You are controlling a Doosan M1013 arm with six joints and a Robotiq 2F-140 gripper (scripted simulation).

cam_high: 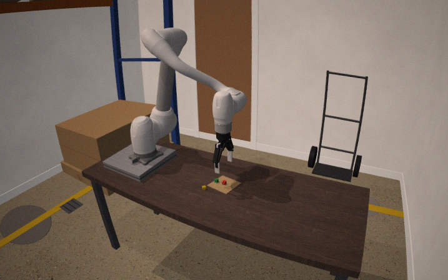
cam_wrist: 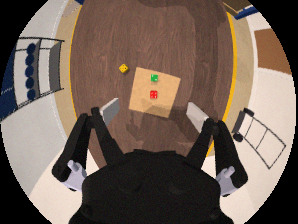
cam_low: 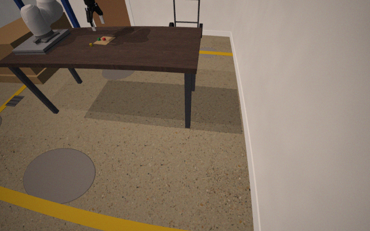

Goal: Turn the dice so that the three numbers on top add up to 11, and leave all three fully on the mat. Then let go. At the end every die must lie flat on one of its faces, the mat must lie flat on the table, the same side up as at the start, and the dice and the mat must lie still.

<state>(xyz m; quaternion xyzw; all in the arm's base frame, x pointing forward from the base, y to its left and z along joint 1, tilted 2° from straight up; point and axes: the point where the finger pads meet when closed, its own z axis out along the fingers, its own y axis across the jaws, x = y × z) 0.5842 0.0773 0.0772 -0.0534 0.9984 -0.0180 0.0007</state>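
Now: hand 12 cm above the yellow die, 10 cm to the left of it and 7 cm past it. The rest, counted from my hand: green die (12 cm below, 5 cm behind, 1 cm to the right); then red die (12 cm below); then tan mat (13 cm below).
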